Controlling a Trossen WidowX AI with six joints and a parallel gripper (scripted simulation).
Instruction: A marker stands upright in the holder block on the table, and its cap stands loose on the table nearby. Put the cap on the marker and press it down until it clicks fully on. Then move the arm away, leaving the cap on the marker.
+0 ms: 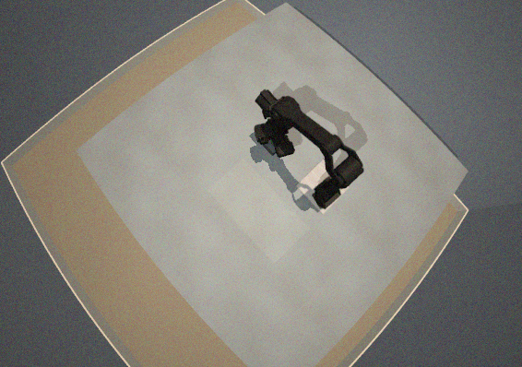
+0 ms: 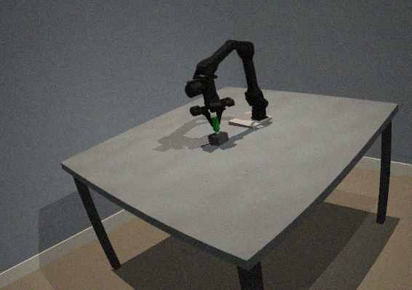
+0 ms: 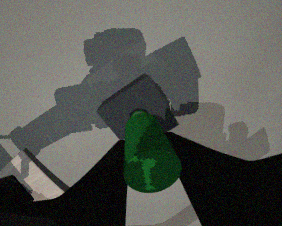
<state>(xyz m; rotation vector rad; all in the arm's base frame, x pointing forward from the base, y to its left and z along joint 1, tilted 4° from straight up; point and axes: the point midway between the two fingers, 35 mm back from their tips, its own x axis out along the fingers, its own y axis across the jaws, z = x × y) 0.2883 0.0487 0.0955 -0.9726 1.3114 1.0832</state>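
Now: the green cap 10 mm above my gripper tip. The rest, counted from my gripper tip: dark grey holder block: 60 mm below.
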